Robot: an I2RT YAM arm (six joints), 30 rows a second.
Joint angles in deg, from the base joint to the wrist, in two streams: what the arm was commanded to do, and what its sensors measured. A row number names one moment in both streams.
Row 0, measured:
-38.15, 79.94, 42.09, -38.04, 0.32, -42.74
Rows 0 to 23, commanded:
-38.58, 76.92, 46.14, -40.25, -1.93, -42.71
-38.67, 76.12, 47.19, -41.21, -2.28, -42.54
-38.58, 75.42, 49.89, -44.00, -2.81, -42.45
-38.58, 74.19, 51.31, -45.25, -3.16, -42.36
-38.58, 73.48, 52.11, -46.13, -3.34, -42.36
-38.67, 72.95, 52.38, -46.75, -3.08, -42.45
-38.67, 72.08, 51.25, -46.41, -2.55, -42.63
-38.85, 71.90, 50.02, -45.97, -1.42, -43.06
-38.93, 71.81, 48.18, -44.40, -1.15, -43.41
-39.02, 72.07, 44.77, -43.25, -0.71, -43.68
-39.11, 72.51, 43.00, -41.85, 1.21, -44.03
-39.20, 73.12, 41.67, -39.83, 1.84, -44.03
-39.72, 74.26, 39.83, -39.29, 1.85, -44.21
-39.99, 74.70, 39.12, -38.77, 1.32, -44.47
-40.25, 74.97, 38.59, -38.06, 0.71, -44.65
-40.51, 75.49, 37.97, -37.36, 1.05, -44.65
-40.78, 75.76, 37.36, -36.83, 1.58, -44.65
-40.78, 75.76, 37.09, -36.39, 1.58, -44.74
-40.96, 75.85, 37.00, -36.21, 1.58, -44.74
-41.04, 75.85, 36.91, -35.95, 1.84, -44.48
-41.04, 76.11, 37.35, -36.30, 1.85, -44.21
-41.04, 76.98, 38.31, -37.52, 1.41, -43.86
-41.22, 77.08, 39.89, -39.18, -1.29, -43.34
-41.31, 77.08, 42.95, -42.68, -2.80, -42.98
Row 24, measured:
-40.95, 76.31, 37.85, -38.87, 0.73, -43.55
